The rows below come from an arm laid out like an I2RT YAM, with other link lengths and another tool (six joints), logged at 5 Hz.
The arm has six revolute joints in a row. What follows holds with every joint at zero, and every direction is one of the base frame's. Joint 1 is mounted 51.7 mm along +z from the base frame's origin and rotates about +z. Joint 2 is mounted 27.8 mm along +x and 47.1 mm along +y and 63.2 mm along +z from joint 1 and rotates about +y. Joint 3 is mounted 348.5 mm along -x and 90.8 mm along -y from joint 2 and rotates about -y. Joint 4 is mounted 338.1 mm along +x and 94.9 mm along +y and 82.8 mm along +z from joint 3 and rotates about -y. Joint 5 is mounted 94.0 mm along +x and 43.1 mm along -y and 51.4 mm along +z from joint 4 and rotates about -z. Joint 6 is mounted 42.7 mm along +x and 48.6 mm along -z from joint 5 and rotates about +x. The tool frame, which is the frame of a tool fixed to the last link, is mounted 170.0 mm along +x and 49.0 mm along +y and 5.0 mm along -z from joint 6; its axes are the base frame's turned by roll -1.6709, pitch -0.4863 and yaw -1.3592 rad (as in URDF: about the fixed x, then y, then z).
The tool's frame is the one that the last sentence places.
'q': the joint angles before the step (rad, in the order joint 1, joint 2, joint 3, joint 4, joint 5, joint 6). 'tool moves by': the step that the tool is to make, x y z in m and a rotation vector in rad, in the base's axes. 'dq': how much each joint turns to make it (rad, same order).
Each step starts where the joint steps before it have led.
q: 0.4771, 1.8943, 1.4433, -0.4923, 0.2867, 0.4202
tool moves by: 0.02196, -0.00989, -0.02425, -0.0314, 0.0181, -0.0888
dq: -0.0062, 0.0845, 0.0631, -0.0278, 0.0631, 0.0599
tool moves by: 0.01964, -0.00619, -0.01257, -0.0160, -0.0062, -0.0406
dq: -0.0107, 0.0568, 0.0445, 0.0046, 0.0306, 0.0169
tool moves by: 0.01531, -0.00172, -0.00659, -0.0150, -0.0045, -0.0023
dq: -0.0092, 0.0428, 0.0428, 0.0033, 0.0093, -0.0153
